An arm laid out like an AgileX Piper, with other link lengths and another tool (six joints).
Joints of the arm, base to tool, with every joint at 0 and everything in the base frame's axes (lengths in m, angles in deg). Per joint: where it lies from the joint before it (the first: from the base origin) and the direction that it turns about. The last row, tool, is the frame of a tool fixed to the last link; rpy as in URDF.
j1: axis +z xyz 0 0 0.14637
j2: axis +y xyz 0 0 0
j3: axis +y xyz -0.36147 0 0.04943
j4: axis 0.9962 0 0.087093 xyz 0.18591 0 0.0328
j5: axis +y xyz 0 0 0
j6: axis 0.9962 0 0.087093 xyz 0.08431 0 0.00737
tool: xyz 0.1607 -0.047 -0.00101 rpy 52 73.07 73.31
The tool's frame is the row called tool.
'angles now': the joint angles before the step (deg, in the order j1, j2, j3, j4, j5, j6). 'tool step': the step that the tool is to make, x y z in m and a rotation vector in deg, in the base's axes. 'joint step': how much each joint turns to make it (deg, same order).
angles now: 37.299, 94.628, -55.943, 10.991, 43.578, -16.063
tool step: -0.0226, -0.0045, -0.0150, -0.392, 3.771, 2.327
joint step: -0.016, 0.004, 4.317, 3.633, -0.379, -4.686
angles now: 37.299, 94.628, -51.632, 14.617, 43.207, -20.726
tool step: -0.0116, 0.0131, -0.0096, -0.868, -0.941, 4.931
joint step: 4.826, 0.671, 2.633, -0.881, -3.545, -0.218
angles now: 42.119, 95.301, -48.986, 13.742, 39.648, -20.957
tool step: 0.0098, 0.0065, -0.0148, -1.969, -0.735, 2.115
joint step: 1.234, 3.511, 0.000, -2.114, -2.798, 0.116
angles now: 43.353, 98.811, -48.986, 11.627, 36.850, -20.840
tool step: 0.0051, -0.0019, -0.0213, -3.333, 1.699, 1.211
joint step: -0.001, 4.488, -0.007, -1.626, -0.958, -0.145
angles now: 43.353, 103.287, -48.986, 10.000, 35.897, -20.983
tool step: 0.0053, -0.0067, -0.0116, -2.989, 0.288, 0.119
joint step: 0.000, 2.542, 0.010, -3.289, -0.498, 2.390
